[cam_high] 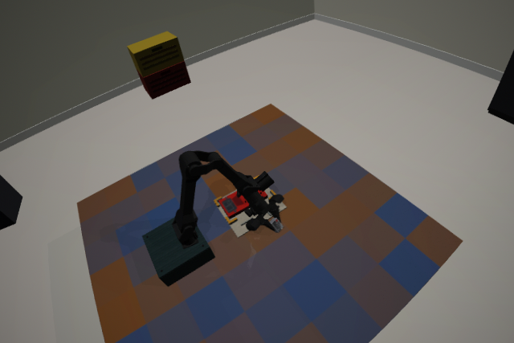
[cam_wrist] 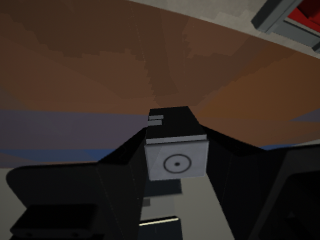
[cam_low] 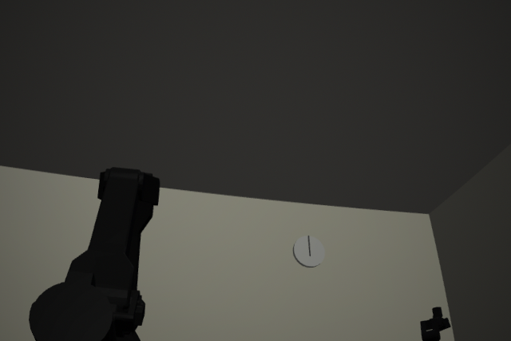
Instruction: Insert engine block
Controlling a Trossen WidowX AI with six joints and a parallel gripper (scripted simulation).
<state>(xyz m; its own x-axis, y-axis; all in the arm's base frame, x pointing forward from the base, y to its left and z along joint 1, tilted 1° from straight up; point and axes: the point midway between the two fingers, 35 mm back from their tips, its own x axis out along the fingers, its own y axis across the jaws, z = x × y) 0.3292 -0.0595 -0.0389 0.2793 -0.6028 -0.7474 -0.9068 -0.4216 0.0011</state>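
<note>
My gripper tip is now 10 mm to the right of the grey engine block, 10 mm below it and 10 mm past it.
</note>
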